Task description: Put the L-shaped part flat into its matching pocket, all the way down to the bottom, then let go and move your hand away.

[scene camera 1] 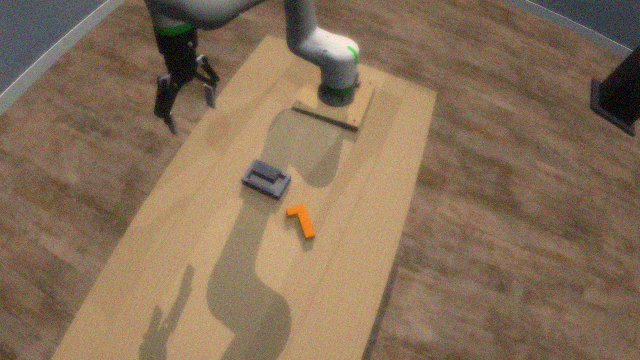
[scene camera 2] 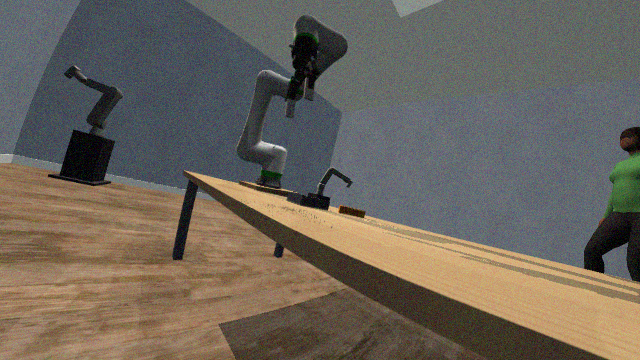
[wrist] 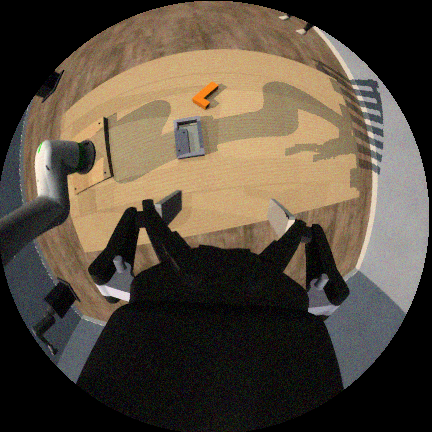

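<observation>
The orange L-shaped part lies flat on the table, apart from the grey pocket block. The grey block sits between the part and the robot's base plate. It has a raised rim and a rectangular raised piece inside, with an L-shaped recess around that piece and no orange part in it. My gripper is open and empty, high above the table's long edge, off to the side of the block and the part.
The arm's base stands on a wooden plate at one end of the table. Arm shadows fall across the table. A second robot on a black pedestal and a person in green stand beyond the table.
</observation>
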